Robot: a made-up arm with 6 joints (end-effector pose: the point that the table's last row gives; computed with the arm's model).
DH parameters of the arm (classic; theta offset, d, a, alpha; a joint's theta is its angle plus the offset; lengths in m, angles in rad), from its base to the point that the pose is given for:
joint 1: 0 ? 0 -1.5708
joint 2: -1.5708 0 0.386 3.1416
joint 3: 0 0 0 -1.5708
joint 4: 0 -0.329 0 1.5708
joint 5: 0 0.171 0 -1.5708
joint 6: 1.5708 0 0 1.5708
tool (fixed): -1.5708 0 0 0
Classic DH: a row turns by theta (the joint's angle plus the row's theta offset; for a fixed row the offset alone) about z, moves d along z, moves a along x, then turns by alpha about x.
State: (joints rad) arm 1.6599 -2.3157 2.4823 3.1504 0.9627 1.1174
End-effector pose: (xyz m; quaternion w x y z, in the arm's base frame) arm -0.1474 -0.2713 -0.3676 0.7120 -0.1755 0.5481 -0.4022
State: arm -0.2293 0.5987 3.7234 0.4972 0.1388 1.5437
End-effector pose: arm -0.1440 -0.1207 0.4649 0.1526 0.0324 0.5219 0.8386
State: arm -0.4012 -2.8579 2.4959 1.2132 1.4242 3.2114
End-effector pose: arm 0.1765 -0.1399 -0.3163 0.2853 0.8761 0.3515 0.1659
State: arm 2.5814 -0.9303 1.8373 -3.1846 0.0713 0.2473
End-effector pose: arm 0.4331 -0.4733 0.5660 0.9258 -0.1560 -0.1835 -0.2913
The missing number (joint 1, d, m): 0.222
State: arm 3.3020 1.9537 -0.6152 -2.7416 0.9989 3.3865
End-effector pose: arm -0.0197 -0.1627 -0.0445 0.2377 0.9214 0.1886 0.2427
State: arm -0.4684 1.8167 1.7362 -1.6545 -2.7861 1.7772
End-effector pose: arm 0.6209 -0.2981 -0.0683 0.4030 -0.0038 -0.1379 0.9047
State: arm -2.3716 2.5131 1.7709 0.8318 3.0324 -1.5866
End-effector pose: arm -0.4785 -0.3036 -0.2195 0.8658 -0.1538 -0.4480 0.1616
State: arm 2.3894 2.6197 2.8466 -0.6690 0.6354 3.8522
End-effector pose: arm -0.3004 0.4648 -0.1419 0.3237 -0.5224 -0.7789 -0.1248
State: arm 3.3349 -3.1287 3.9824 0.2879 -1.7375 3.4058
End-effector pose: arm -0.2099 0.1260 0.1112 0.4318 -0.0058 0.8795 0.2001
